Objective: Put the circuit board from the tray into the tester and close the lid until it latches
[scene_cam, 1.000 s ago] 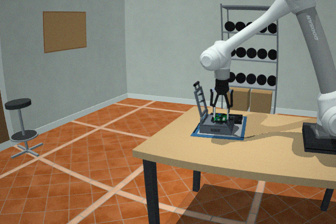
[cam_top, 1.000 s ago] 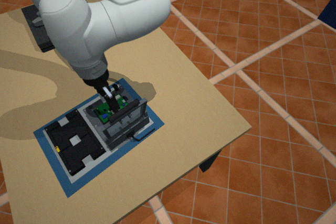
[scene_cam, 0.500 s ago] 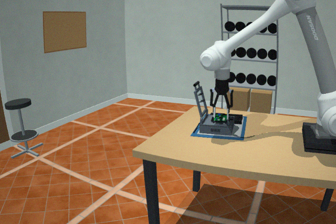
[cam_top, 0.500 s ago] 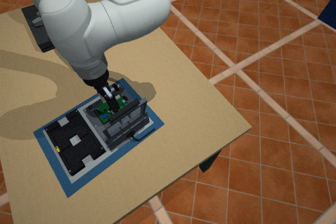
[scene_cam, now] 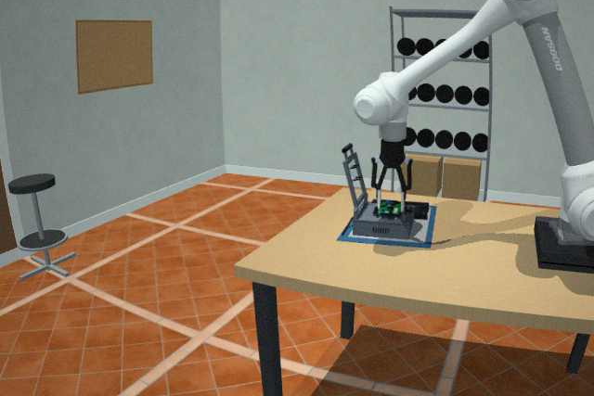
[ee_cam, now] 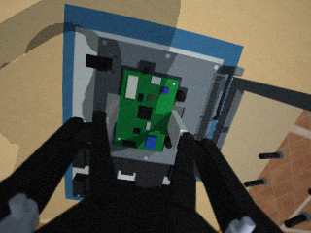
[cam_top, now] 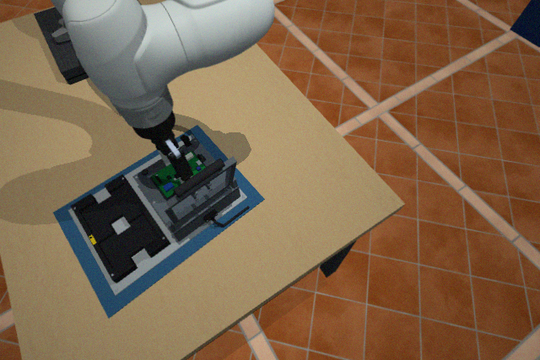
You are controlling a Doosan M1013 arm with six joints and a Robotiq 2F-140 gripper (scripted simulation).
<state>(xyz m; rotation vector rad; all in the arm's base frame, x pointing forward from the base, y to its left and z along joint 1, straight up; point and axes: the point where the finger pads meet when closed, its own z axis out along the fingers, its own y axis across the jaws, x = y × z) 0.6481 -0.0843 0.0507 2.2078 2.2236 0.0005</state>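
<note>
My gripper is now 3 cm above the pin plate, 1 cm to the right of it and 1 cm short of it. Round my hand: latch hook (6 cm to the left, 6 cm behind, 1 cm below); then lid (12 cm ahead, 8 cm above).
</note>
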